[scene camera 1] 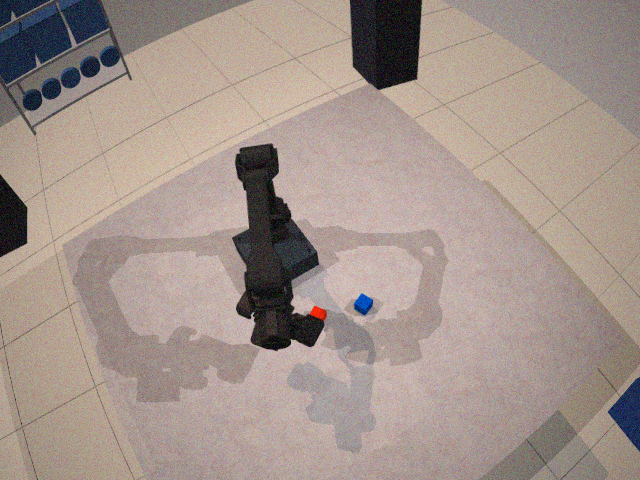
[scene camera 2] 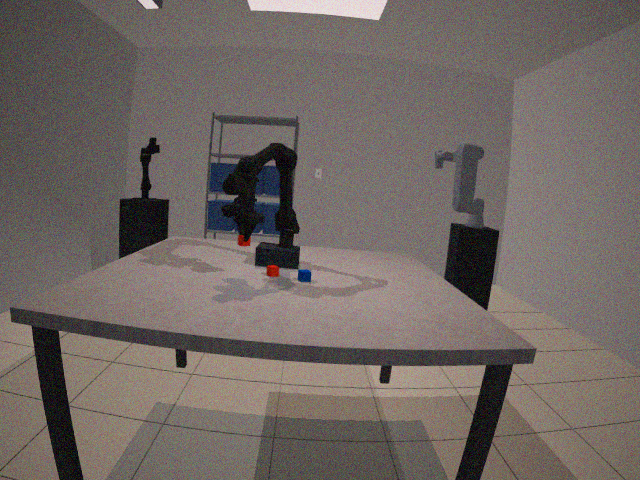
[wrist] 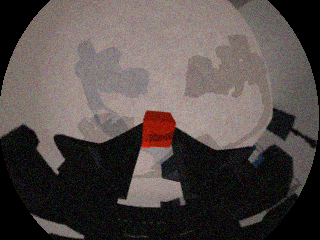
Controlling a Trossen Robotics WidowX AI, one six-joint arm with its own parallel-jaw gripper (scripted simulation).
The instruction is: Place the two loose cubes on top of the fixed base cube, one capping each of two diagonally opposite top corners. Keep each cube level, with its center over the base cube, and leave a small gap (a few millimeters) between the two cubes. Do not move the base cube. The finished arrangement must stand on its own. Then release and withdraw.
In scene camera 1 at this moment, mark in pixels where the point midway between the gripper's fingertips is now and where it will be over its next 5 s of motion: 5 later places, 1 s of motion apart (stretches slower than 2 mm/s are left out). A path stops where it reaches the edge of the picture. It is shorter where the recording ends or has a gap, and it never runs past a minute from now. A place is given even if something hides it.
The gripper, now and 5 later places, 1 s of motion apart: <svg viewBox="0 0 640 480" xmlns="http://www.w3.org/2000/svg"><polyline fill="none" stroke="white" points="284,331 323,319 351,298 355,299 354,295 326,298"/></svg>
